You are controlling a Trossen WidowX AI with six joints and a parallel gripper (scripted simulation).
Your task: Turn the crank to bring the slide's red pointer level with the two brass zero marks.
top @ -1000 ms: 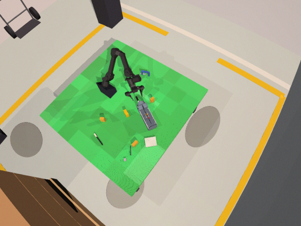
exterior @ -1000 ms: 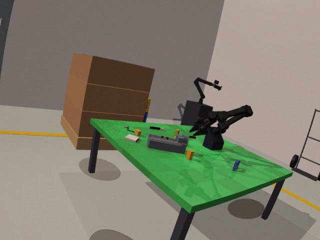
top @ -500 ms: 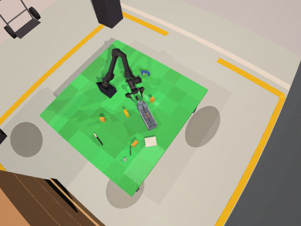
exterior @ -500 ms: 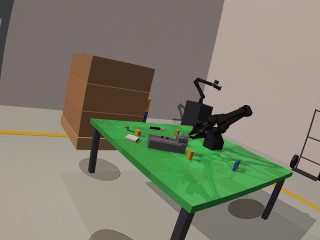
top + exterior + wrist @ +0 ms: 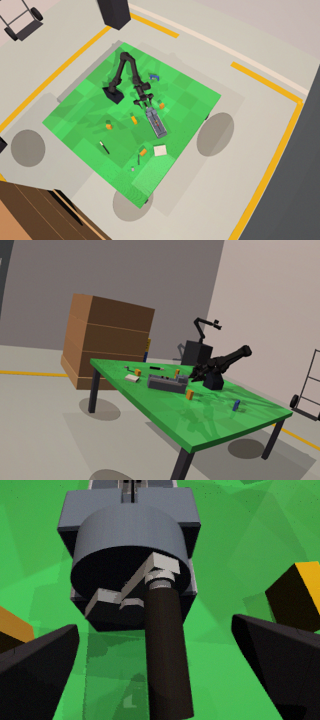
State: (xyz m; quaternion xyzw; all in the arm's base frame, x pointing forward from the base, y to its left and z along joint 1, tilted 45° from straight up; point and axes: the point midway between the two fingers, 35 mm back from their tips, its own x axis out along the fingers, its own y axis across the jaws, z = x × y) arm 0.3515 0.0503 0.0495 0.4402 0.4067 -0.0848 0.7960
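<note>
Now: the dark handle 2 cm behind my gripper tip, 2 cm above it and 1 cm to the left of it. Also, from my gripper tip: blue bracket 34 cm to the left, 17 cm behind, 6 cm below; red pointer 18 cm ahead, 9 cm to the right, 1 cm below; white pad 31 cm ahead, 25 cm to the right, 8 cm below.
</note>
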